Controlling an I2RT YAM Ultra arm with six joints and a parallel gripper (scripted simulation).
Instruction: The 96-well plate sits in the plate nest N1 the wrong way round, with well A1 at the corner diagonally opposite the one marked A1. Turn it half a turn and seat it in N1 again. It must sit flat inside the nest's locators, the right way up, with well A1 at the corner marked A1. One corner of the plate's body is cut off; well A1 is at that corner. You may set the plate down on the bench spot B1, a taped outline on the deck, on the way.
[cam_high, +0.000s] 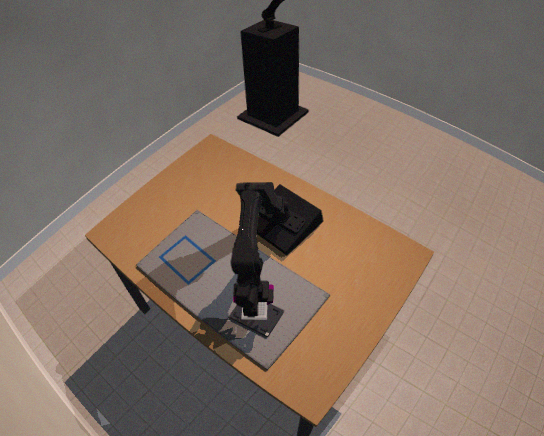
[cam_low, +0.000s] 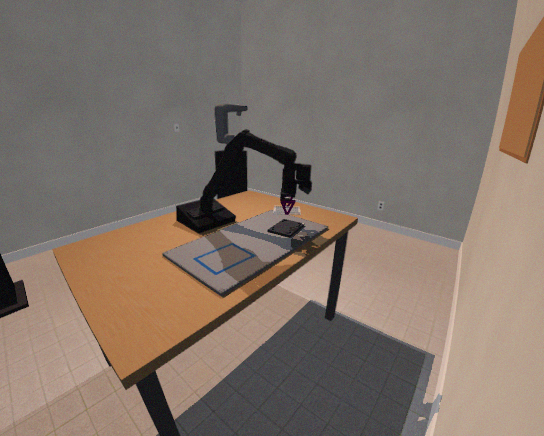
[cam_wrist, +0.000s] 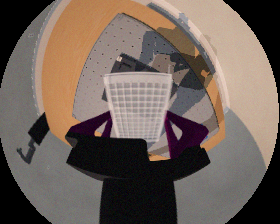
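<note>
Now: hand right at the white 96-well plate. From my hand the other things lie so: white A1 label (4 cm ahead, 8 cm to the left, 9 cm below); then dark plate nest N1 (9 cm below).
</note>
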